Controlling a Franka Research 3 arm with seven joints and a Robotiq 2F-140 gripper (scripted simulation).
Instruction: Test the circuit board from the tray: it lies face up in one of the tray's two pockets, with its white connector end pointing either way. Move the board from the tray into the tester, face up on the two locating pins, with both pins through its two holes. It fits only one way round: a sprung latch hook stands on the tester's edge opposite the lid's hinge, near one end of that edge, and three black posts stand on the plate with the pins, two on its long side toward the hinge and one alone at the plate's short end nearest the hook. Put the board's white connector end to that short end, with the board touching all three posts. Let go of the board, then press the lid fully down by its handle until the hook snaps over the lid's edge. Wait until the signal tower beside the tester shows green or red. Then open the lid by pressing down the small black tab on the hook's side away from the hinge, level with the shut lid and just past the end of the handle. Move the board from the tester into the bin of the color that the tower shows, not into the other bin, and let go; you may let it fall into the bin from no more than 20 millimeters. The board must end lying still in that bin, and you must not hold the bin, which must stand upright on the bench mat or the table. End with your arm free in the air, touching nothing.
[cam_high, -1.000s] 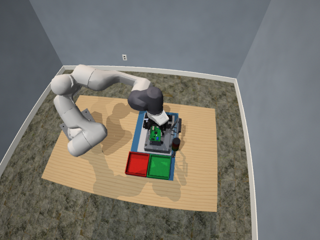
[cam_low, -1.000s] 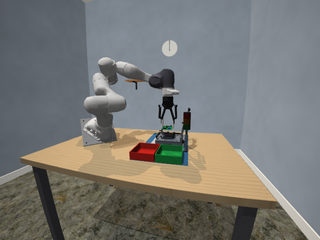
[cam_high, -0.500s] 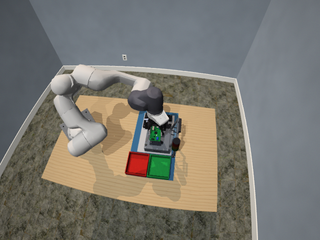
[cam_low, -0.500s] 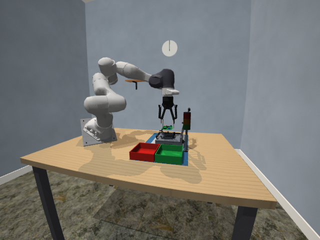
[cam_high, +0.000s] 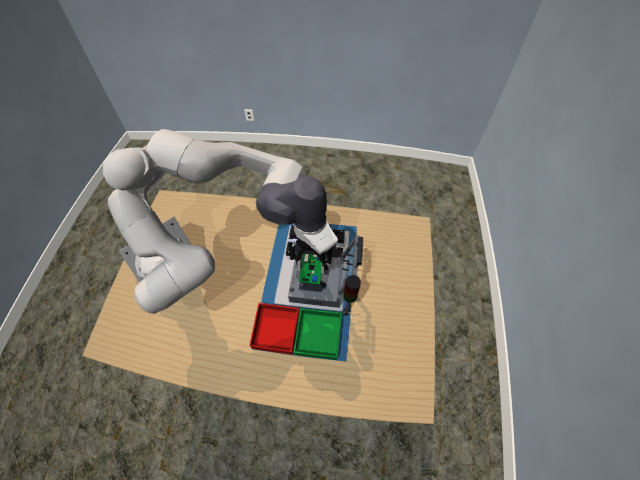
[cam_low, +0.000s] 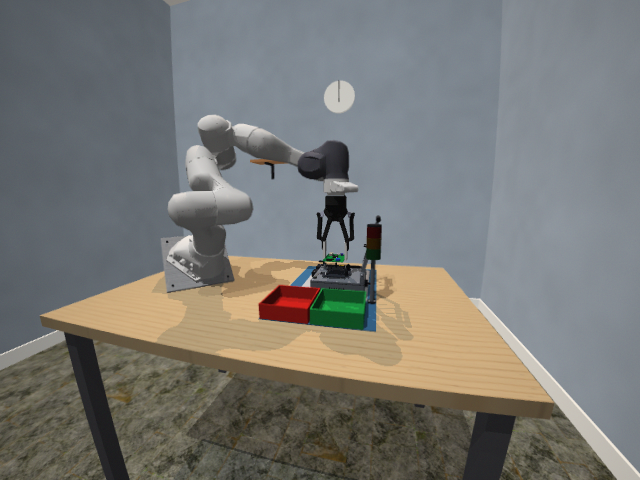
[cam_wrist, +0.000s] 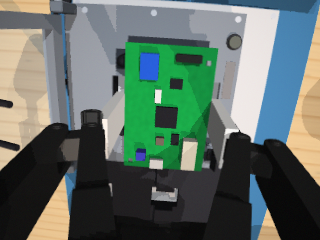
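Right now the tester plate is 1 cm ahead of my hand and 7 cm below it. The rest, counted from my hand: green circuit board 2 cm below; then clear lid 12 cm ahead, 3 cm to the right, 4 cm above; then green bin 1 cm behind, 20 cm to the right, 13 cm below.
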